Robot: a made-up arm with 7 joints. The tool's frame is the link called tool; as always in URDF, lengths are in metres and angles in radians. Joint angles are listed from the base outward. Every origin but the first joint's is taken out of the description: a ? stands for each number. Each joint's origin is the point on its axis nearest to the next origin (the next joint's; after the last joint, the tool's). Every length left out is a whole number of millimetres.
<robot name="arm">
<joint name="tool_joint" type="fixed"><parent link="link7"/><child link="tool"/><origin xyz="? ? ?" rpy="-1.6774 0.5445 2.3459"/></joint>
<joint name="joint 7" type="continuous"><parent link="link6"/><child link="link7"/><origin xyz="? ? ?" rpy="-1.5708 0.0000 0.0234"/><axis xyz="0 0 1"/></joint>
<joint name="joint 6" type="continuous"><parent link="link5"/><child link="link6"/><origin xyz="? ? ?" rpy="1.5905 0.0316 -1.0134"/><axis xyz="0 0 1"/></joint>
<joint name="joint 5" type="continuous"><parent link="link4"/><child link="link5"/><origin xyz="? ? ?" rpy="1.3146 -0.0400 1.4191"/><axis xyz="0 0 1"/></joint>
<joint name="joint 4" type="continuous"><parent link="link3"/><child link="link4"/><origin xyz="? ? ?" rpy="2.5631 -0.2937 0.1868"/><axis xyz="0 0 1"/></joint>
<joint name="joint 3" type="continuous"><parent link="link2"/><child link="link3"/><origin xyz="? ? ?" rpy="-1.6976 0.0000 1.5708"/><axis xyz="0 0 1"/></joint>
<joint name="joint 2" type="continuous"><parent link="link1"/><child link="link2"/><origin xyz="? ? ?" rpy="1.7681 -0.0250 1.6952"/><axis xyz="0 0 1"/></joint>
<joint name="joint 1" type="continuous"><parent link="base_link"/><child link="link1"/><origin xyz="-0.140 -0.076 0.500" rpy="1.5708 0.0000 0.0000"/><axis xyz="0 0 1"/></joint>
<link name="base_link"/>
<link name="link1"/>
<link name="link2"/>
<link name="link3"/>
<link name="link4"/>
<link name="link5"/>
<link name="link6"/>
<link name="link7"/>
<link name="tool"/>
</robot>
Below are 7 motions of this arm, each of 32 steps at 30 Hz.
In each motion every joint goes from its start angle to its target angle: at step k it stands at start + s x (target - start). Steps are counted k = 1, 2, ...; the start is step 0. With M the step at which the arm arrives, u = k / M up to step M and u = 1 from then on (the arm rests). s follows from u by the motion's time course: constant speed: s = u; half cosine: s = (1 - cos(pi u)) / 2; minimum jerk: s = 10 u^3 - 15 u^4 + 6 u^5.
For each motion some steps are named. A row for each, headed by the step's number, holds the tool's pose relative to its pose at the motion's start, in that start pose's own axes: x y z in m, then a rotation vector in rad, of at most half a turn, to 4 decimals.
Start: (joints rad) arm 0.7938 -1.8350 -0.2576 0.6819 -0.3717 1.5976 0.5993
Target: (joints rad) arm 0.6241 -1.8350 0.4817 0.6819 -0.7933 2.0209 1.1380
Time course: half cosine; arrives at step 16
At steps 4, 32:
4: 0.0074 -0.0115 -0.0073 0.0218 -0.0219 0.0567
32: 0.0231 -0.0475 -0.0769 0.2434 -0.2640 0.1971

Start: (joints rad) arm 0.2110 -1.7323 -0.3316 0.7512 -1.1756 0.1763 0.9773
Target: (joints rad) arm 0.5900 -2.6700 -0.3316 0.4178 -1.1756 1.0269 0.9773
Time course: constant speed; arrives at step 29
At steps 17, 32:
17: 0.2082 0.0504 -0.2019 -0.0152 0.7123 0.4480
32: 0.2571 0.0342 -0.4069 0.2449 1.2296 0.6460

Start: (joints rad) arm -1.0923 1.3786 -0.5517 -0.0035 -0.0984 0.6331 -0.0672
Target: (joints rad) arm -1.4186 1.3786 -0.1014 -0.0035 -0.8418 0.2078 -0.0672
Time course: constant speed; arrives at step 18
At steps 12, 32:
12: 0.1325 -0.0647 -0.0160 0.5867 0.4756 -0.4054
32: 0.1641 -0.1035 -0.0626 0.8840 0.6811 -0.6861

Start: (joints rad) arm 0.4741 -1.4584 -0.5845 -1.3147 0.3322 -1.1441 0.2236
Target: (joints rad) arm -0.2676 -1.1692 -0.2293 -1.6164 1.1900 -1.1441 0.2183
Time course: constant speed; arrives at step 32
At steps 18, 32:
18: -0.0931 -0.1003 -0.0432 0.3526 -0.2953 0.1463
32: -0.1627 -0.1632 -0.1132 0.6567 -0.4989 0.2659

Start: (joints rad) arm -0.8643 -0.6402 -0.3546 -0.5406 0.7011 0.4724 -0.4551
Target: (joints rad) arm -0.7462 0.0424 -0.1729 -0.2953 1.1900 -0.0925 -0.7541
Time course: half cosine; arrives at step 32
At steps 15, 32:
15: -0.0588 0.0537 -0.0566 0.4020 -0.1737 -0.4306
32: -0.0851 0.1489 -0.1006 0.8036 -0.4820 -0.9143

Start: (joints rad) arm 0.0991 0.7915 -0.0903 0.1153 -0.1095 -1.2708 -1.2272
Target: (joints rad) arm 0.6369 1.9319 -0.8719 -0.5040 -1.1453 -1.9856 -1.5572
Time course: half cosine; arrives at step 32
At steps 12, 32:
12: -0.0253 -0.0615 0.1664 0.5659 0.1836 -0.0019
32: 0.0824 -0.3103 0.3385 1.4843 0.7085 -0.2350

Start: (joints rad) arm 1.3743 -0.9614 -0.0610 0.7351 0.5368 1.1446 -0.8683
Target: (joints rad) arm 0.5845 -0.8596 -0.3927 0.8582 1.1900 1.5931 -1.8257
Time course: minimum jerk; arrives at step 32
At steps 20, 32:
20: 0.0936 -0.0785 -0.2889 0.7070 0.3335 0.1814
32: 0.1508 -0.0593 -0.3690 1.0203 0.5611 0.3285

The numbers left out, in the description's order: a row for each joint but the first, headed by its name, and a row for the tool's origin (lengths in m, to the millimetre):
tool: 0.032 -0.009 0.000
joint 7: 0.023 -0.003 0.000
joint 6: -0.248 0.087 0.000
joint 5: -0.088 -0.060 0.000
joint 4: 0.014 -0.008 0.000
joint 3: 0.159 0.135 0.000
joint 2: -0.115 -0.012 0.000

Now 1 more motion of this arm.
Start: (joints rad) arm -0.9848 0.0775 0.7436 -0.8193 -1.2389 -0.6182 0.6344
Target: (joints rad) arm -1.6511 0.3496 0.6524 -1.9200 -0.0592 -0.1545 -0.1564
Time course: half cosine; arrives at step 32
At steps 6, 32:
6: -0.0012 0.0301 0.0022 -0.0859 -0.0005 0.0123
32: -0.1054 0.2770 -0.2834 -1.4566 0.2227 0.3186

